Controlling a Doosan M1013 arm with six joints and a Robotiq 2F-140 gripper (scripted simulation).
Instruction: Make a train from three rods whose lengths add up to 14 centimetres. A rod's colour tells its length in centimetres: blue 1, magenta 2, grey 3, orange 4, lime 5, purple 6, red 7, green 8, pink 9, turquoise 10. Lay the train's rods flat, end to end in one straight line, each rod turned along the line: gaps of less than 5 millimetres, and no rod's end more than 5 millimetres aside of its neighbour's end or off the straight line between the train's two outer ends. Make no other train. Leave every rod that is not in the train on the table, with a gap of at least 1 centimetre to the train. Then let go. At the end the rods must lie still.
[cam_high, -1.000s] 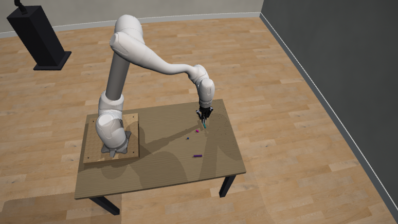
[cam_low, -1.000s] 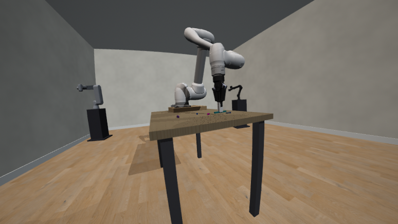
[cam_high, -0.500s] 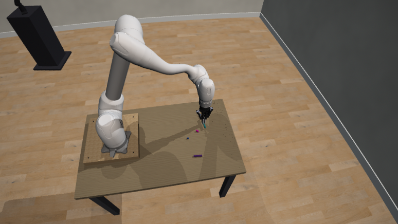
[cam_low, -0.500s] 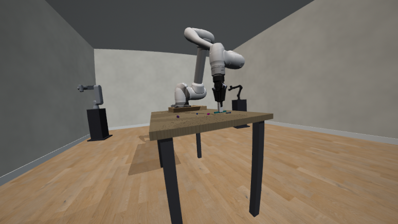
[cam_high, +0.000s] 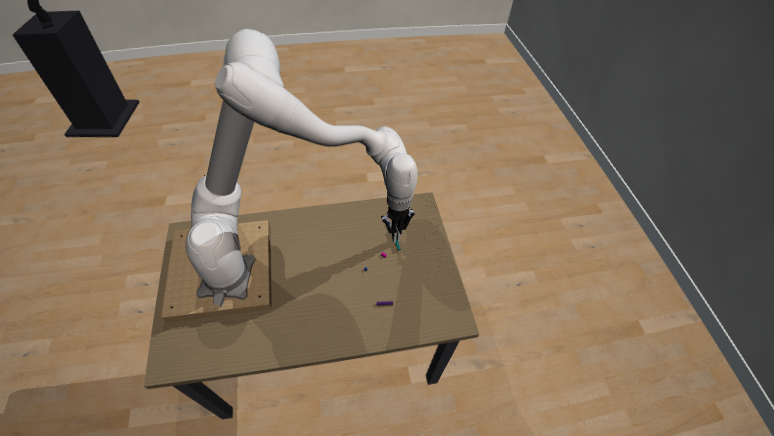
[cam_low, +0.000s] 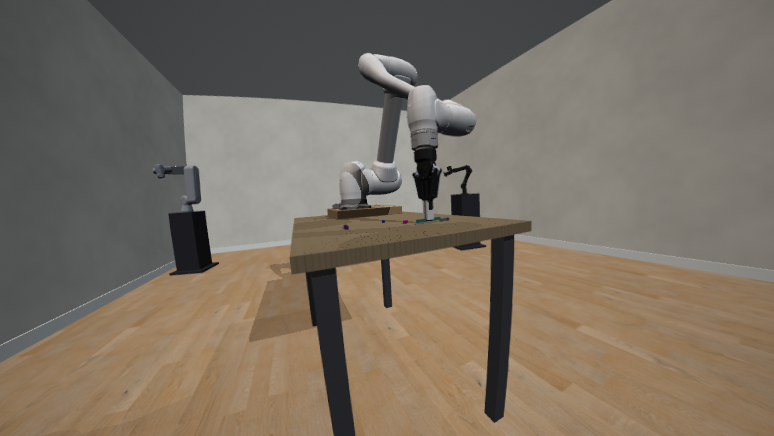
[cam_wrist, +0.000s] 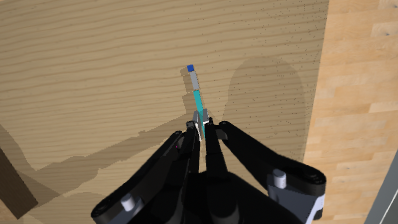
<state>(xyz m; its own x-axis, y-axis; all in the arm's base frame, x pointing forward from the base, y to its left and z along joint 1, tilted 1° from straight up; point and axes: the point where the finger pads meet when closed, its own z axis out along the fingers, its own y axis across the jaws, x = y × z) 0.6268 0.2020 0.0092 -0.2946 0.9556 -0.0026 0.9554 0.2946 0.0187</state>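
Now: hand 6 cm to the right of the grey rod, 4 cm above it and 2 cm past it. Round my hand: purple rod 28 cm to the right, 4 cm below, 4 cm behind; then turquoise rod 3 cm below; then magenta rod 7 cm to the right, 5 cm behind, 4 cm below.
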